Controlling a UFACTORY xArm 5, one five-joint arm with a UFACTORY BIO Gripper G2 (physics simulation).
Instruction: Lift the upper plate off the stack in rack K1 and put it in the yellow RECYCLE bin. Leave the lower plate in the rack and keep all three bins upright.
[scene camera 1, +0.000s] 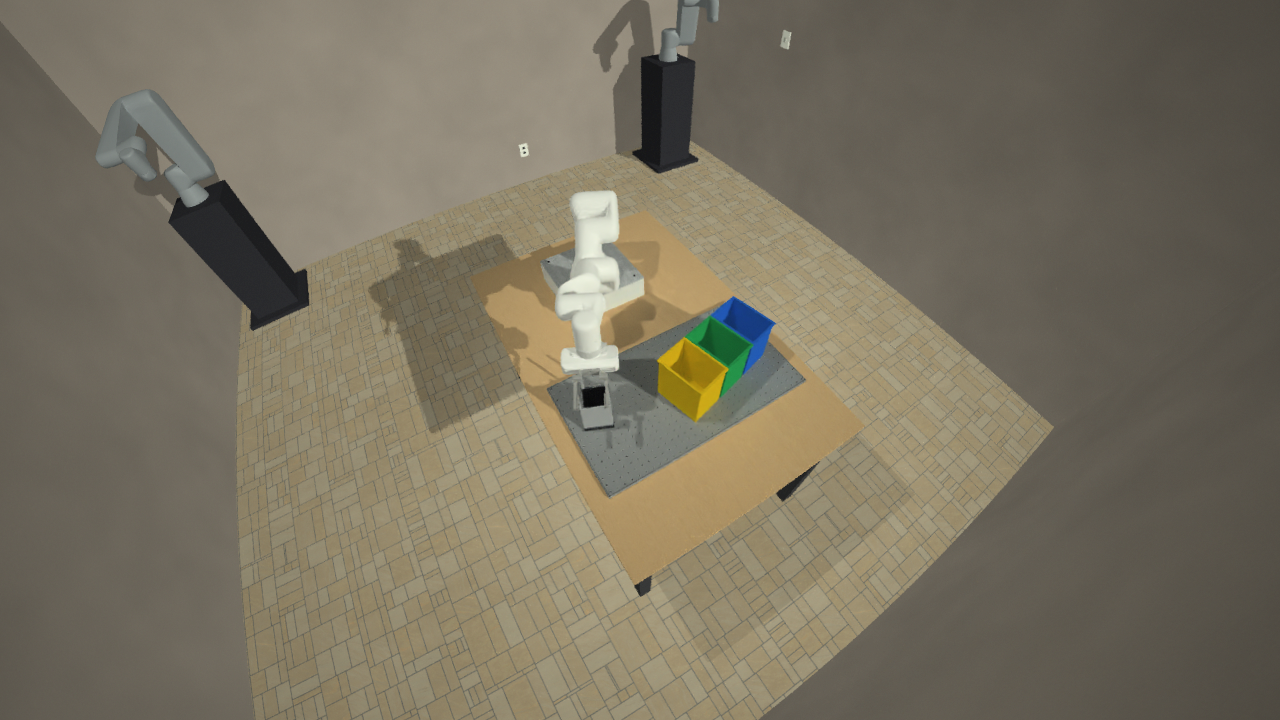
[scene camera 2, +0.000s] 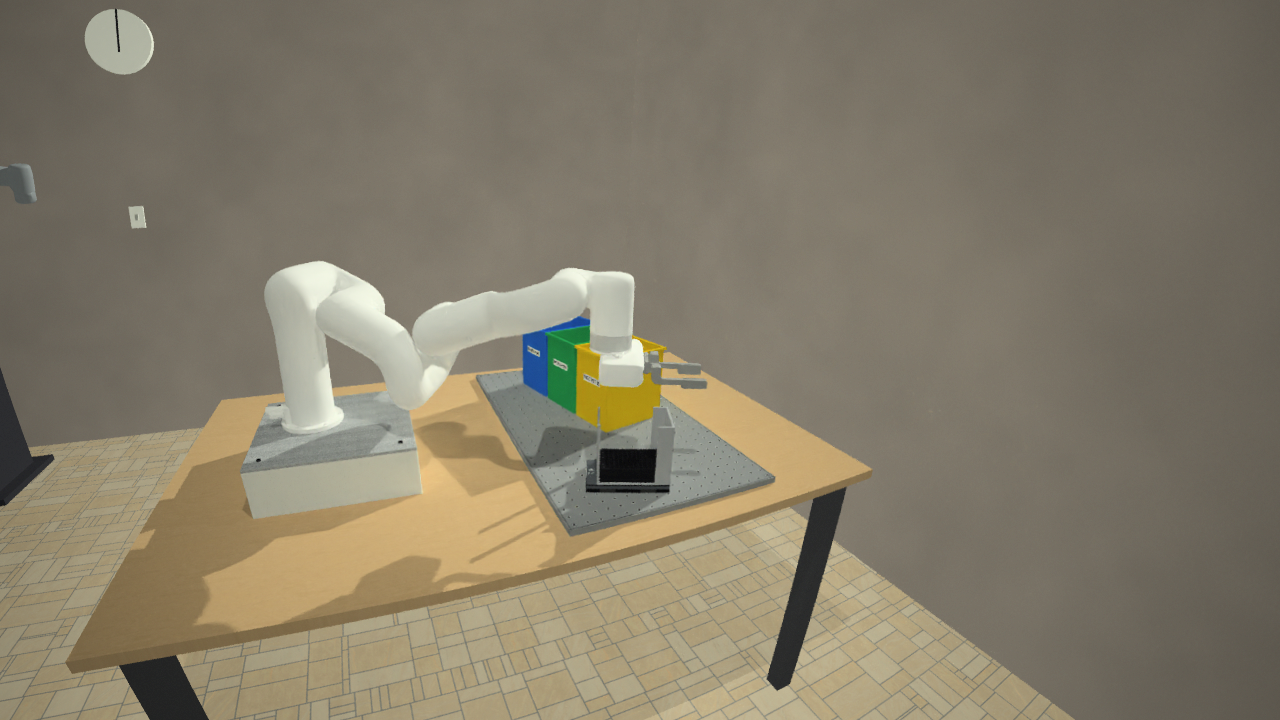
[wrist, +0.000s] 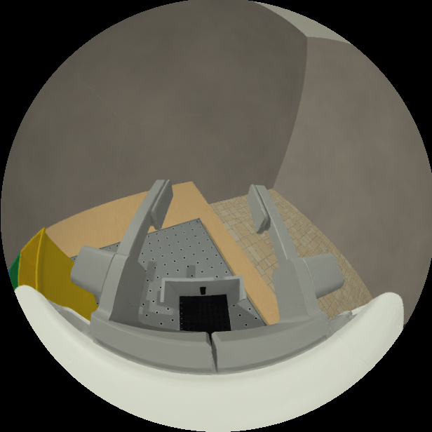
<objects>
The gripper shows in scene camera 1, in scene camera 2 and in the wrist view (210, 188). One and the same spot on the gripper: (scene camera 1: 582, 372) is (scene camera 2: 647, 360).
</objects>
